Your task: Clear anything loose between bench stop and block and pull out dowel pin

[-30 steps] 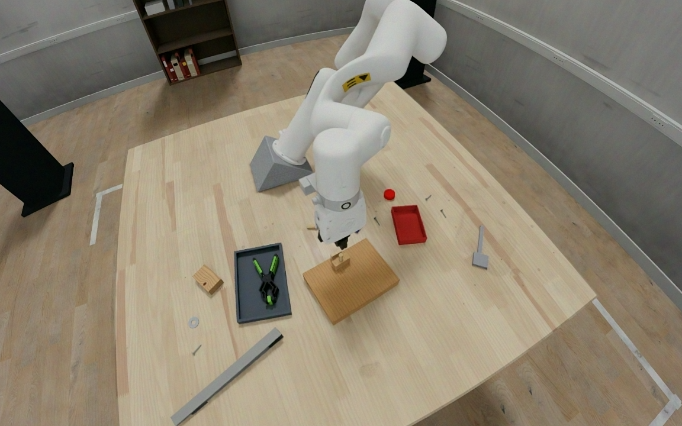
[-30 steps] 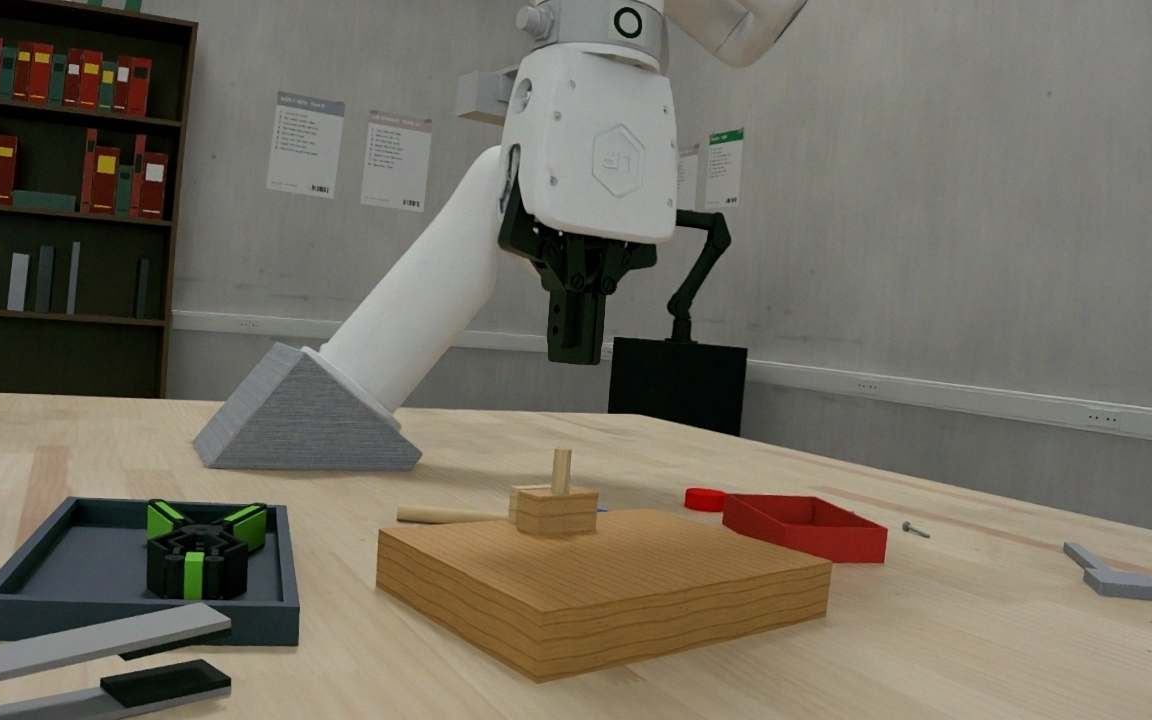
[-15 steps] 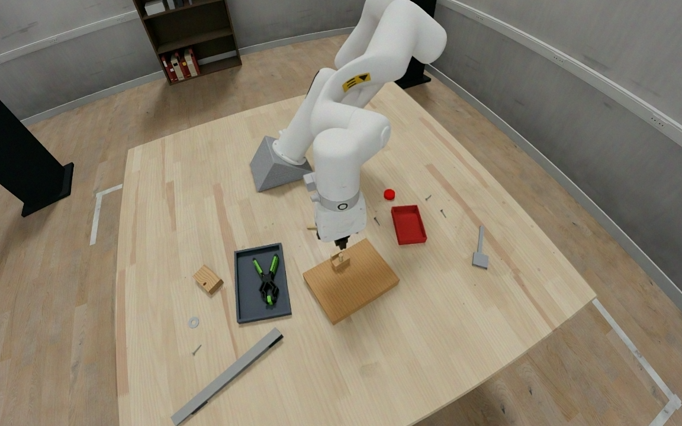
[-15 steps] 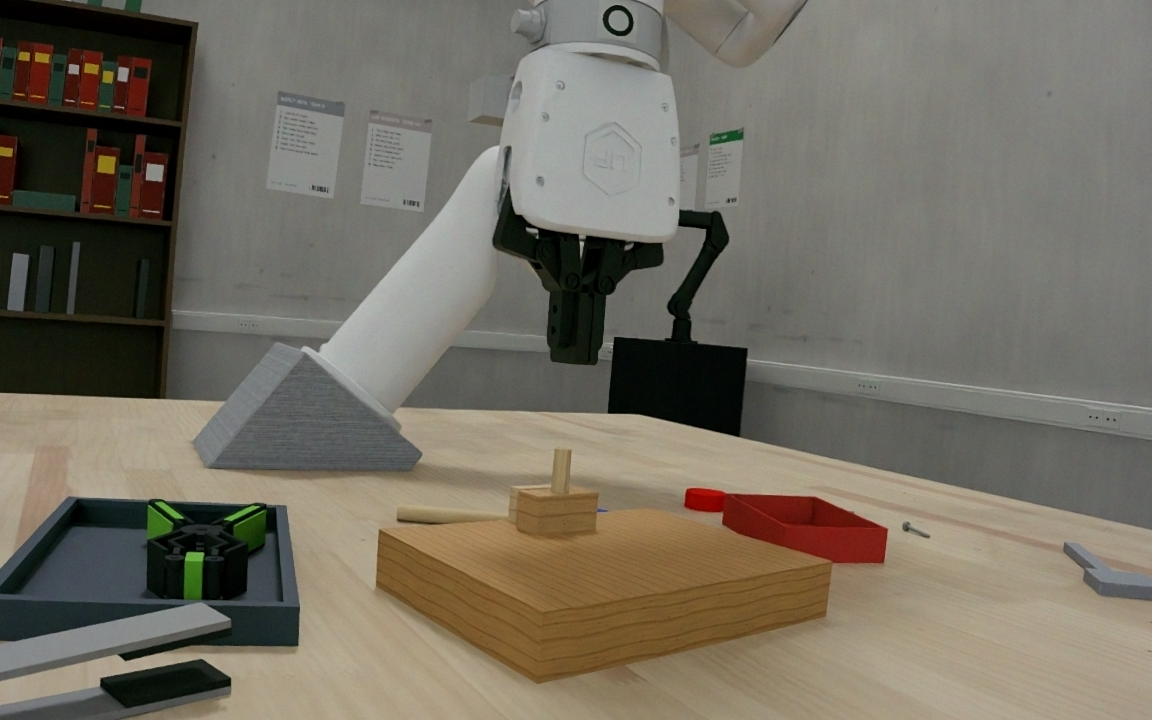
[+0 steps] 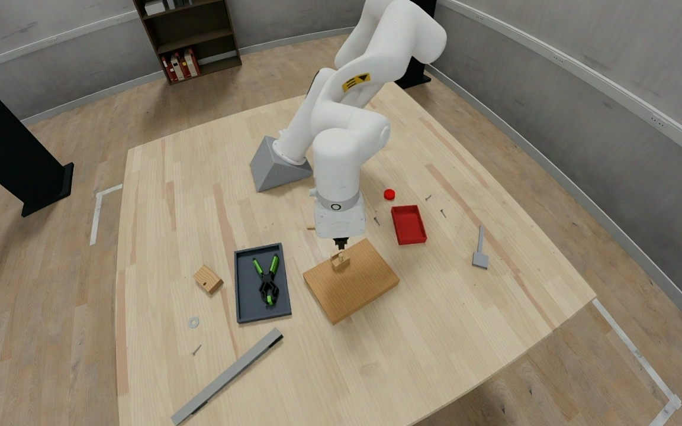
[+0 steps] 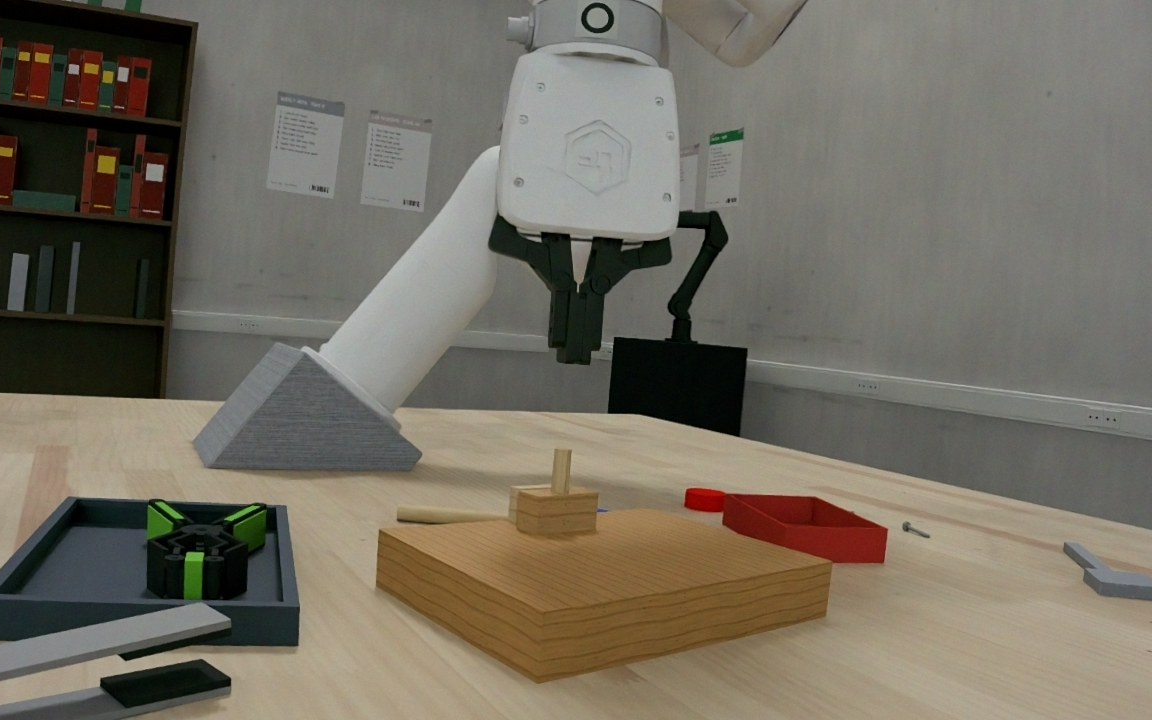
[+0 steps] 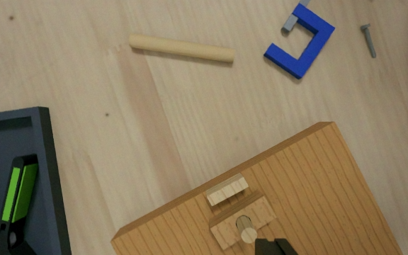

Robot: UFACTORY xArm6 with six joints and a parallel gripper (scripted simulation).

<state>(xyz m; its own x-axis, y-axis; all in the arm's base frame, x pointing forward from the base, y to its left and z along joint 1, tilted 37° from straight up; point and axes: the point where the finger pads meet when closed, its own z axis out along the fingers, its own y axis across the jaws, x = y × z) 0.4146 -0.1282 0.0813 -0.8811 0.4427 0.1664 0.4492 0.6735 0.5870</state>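
My gripper is now 90 mm above the dowel pin. Round my hand: loose dowel: 140 mm below, 140 mm behind, 20 mm to the left; then bench board: 120 mm below, 40 mm ahead; then small wooden block: 110 mm below.
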